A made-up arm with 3 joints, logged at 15 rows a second.
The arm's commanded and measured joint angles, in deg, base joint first. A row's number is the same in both.
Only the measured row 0 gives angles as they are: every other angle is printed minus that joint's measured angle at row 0.
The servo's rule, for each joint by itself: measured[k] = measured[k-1] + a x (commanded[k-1-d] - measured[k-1]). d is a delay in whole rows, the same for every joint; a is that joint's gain. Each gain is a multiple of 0.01, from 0.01 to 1. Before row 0 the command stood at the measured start. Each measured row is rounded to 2 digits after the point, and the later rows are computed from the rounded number. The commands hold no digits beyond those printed.
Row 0, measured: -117.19 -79.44 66.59
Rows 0 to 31, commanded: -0.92 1.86 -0.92; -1.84 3.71 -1.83; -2.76 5.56 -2.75; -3.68 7.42 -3.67; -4.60 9.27 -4.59; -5.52 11.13 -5.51; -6.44 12.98 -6.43; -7.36 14.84 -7.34; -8.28 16.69 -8.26; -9.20 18.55 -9.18; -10.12 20.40 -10.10; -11.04 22.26 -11.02; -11.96 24.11 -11.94; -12.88 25.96 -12.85; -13.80 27.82 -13.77; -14.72 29.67 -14.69; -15.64 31.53 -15.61; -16.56 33.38 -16.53; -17.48 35.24 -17.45; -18.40 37.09 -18.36; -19.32 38.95 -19.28; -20.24 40.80 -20.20; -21.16 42.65 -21.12; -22.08 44.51 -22.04; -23.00 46.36 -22.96; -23.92 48.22 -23.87; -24.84 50.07 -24.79; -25.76 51.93 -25.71; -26.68 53.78 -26.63; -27.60 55.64 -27.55; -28.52 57.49 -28.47; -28.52 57.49 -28.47
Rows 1 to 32, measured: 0.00 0.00 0.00; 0.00 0.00 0.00; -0.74 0.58 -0.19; -1.62 1.55 -0.53; -2.53 2.79 -1.00; -3.45 4.23 -1.56; -4.37 5.79 -2.20; -5.29 7.45 -2.90; -6.21 9.16 -3.64; -7.13 10.92 -4.42; -8.05 12.71 -5.23; -8.97 14.52 -6.06; -9.89 16.34 -6.91; -10.81 18.18 -7.77; -11.73 20.02 -8.65; -12.65 21.86 -9.53; -13.57 23.71 -10.42; -14.49 25.56 -11.32; -15.41 27.41 -12.22; -16.33 29.26 -13.13; -17.25 31.11 -14.04; -18.17 32.96 -14.95; -19.09 34.82 -15.86; -20.01 36.67 -16.77; -20.93 38.52 -17.68; -21.85 40.38 -18.60; -22.77 42.23 -19.52; -23.69 44.09 -20.43; -24.61 45.94 -21.35; -25.53 47.80 -22.27; -26.45 49.65 -23.19; -27.37 51.51 -24.11
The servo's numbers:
d 2
a 0.80 0.31 0.21

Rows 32 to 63, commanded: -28.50 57.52 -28.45; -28.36 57.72 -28.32; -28.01 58.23 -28.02; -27.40 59.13 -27.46; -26.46 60.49 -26.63; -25.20 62.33 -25.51; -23.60 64.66 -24.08; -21.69 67.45 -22.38; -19.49 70.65 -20.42; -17.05 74.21 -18.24; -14.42 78.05 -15.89; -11.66 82.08 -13.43; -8.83 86.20 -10.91; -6.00 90.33 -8.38; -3.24 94.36 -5.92; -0.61 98.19 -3.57; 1.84 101.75 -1.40; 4.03 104.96 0.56; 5.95 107.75 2.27; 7.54 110.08 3.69; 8.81 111.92 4.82; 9.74 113.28 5.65; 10.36 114.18 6.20; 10.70 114.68 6.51; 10.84 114.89 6.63; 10.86 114.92 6.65; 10.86 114.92 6.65; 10.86 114.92 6.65; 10.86 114.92 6.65; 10.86 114.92 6.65; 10.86 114.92 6.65; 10.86 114.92 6.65
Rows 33 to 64, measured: -28.29 53.36 -25.03; -28.47 54.64 -25.75; -28.49 55.53 -26.32; -28.39 56.21 -26.74; -28.09 56.84 -27.01; -27.54 57.55 -27.10; -26.68 58.46 -27.00; -25.50 59.66 -26.69; -23.98 61.21 -26.14; -22.15 63.14 -25.35; -20.02 65.47 -24.31; -17.64 68.18 -23.04; -15.06 71.24 -21.54; -12.34 74.60 -19.84; -9.53 78.20 -17.96; -6.71 81.96 -15.95; -3.93 85.80 -13.84; -1.27 89.64 -11.68; 1.22 93.39 -9.52; 3.47 96.98 -7.40; 5.45 100.32 -5.37; 7.12 103.35 -3.47; 8.47 106.01 -1.73; 9.49 108.26 -0.18; 10.19 110.10 1.16; 10.60 111.52 2.28; 10.79 112.56 3.19; 10.85 113.29 3.92; 10.86 113.80 4.49; 10.86 114.15 4.94; 10.86 114.39 5.30; 10.86 114.55 5.58
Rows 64 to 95, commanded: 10.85 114.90 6.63; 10.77 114.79 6.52; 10.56 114.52 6.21; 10.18 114.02 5.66; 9.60 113.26 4.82; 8.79 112.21 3.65; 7.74 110.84 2.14; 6.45 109.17 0.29; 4.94 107.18 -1.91; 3.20 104.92 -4.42; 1.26 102.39 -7.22; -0.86 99.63 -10.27; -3.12 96.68 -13.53; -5.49 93.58 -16.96; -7.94 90.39 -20.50; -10.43 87.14 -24.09; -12.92 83.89 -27.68; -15.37 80.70 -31.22; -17.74 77.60 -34.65; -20.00 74.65 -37.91; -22.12 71.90 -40.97; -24.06 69.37 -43.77; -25.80 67.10 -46.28; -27.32 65.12 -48.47; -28.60 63.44 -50.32; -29.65 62.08 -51.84; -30.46 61.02 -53.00; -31.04 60.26 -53.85; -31.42 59.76 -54.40; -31.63 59.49 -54.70; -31.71 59.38 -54.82; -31.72 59.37 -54.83
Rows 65 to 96, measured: 10.86 114.66 5.80; 10.86 114.74 5.98; 10.85 114.79 6.12; 10.79 114.79 6.20; 10.61 114.71 6.20; 10.27 114.50 6.09; 9.73 114.12 5.82; 8.98 113.53 5.36; 7.99 112.70 4.68; 6.76 111.61 3.76; 5.30 110.24 2.57; 3.62 108.59 1.10; 1.73 106.67 -0.65; -0.34 104.49 -2.67; -2.56 102.07 -4.95; -4.90 99.44 -7.47; -7.33 96.63 -10.21; -9.81 93.69 -13.12; -12.30 90.65 -16.18; -14.76 87.57 -19.34; -17.14 84.48 -22.56; -19.43 81.43 -25.78; -21.58 78.48 -28.97; -23.56 75.66 -32.08; -25.35 73.01 -35.06; -26.93 70.56 -37.88; -28.27 68.35 -40.49; -29.37 66.41 -42.87; -30.24 64.74 -45.00; -30.88 63.35 -46.86; -31.31 62.24 -48.44; -31.57 61.39 -49.75
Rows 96 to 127, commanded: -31.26 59.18 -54.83; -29.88 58.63 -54.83; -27.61 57.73 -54.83; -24.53 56.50 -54.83; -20.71 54.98 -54.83; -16.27 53.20 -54.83; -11.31 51.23 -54.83; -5.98 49.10 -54.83; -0.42 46.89 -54.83; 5.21 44.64 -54.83; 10.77 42.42 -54.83; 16.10 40.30 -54.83; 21.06 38.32 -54.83; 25.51 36.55 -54.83; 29.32 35.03 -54.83; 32.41 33.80 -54.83; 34.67 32.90 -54.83; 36.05 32.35 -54.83; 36.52 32.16 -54.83; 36.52 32.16 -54.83; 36.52 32.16 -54.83; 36.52 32.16 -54.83; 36.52 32.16 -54.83; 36.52 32.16 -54.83; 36.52 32.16 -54.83; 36.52 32.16 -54.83; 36.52 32.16 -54.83; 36.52 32.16 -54.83; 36.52 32.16 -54.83; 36.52 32.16 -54.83; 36.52 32.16 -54.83; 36.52 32.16 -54.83
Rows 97 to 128, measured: -31.68 60.77 -50.81; -31.71 60.34 -51.65; -31.35 59.98 -52.32; -30.17 59.56 -52.85; -28.12 58.99 -53.27; -25.25 58.22 -53.60; -21.62 57.22 -53.86; -17.34 55.97 -54.06; -12.52 54.50 -54.22; -7.29 52.83 -54.35; -1.79 50.99 -54.45; 3.81 49.02 -54.53; 9.38 46.97 -54.59; 14.76 44.90 -54.64; 19.80 42.86 -54.68; 24.37 40.90 -54.71; 28.33 39.08 -54.74; 31.59 37.44 -54.76; 34.05 36.03 -54.77; 35.65 34.89 -54.78; 36.35 34.04 -54.79; 36.49 33.46 -54.80; 36.51 33.06 -54.81; 36.52 32.78 -54.81; 36.52 32.59 -54.81; 36.52 32.46 -54.81; 36.52 32.37 -54.81; 36.52 32.30 -54.81; 36.52 32.26 -54.81; 36.52 32.23 -54.81; 36.52 32.21 -54.81; 36.52 32.19 -54.81
